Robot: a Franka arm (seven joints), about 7 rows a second.
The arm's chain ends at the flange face. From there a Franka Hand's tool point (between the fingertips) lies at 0.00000 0.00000 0.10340 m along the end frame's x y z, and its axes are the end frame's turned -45 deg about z.
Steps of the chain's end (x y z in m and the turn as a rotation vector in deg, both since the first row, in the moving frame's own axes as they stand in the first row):
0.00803 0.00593 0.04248 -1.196 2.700 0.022
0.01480 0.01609 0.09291 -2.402 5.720 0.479
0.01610 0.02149 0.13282 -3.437 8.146 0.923
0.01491 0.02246 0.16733 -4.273 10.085 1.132
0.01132 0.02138 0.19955 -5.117 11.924 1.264
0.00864 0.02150 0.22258 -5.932 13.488 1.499
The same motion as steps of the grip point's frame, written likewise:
0.00340 0.01484 0.04234 -2.755 1.063 0.022
0.00327 0.03220 0.09230 -5.743 2.346 0.479
0.00205 0.04135 0.13159 -8.190 3.330 0.923
0.00185 0.04471 0.16545 -10.153 4.110 1.132
0.00126 0.04478 0.19691 -12.050 4.813 1.264
0.00012 0.04594 0.21918 -13.732 5.343 1.499

